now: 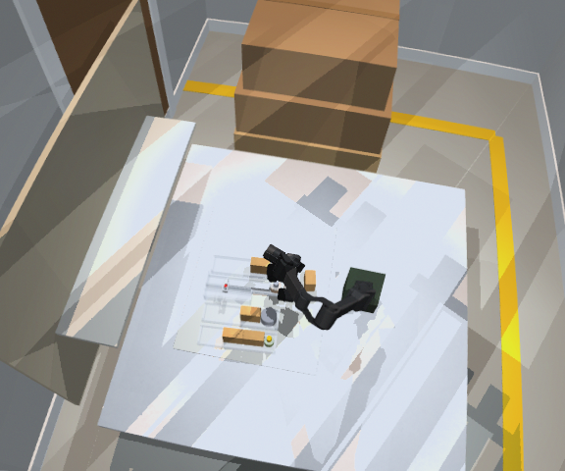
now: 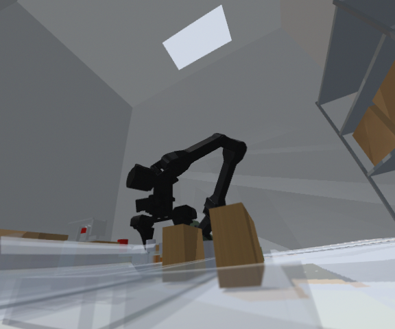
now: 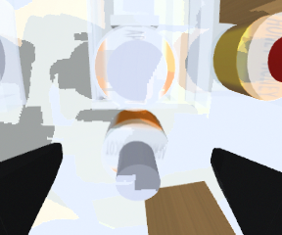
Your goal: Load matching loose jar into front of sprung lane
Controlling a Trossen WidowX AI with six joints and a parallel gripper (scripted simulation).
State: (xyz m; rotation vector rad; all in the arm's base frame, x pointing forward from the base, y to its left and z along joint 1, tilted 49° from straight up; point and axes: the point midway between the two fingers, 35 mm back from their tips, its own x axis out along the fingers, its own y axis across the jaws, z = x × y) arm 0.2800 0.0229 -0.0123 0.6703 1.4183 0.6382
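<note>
Now: gripper tip 50 mm short of the grey jar, 130 mm to the right of it and 20 mm above it. The rest, counted from my gripper tip: red mark 230 mm ahead, 50 mm to the left, 20 mm above; then sprung lane 200 mm ahead, 40 mm to the left, 30 mm below.
</note>
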